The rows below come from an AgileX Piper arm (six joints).
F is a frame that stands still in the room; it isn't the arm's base.
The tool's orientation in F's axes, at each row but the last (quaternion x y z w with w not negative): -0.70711, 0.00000, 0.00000, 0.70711; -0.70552, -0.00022, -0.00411, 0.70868; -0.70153, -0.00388, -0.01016, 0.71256; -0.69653, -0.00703, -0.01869, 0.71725; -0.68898, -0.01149, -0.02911, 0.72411; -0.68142, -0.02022, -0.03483, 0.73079
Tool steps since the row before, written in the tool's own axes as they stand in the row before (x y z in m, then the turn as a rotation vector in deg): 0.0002, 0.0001, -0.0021, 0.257, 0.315, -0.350; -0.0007, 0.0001, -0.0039, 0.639, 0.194, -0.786; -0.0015, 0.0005, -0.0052, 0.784, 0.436, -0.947; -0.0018, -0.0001, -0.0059, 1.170, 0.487, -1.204; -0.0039, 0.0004, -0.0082, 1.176, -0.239, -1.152; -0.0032, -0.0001, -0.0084, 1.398, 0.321, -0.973
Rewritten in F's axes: 0.0002, -0.0021, -0.0001, 0.257, -0.350, -0.315; -0.0007, -0.0039, -0.0001, 0.636, -0.789, -0.194; -0.0015, -0.0052, -0.0006, 0.784, -0.947, -0.435; -0.0019, -0.0059, -0.0001, 1.168, -1.209, -0.480; -0.0041, -0.0081, -0.0010, 1.133, -1.193, 0.247; -0.0033, -0.0083, -0.0007, 1.401, -0.981, -0.280
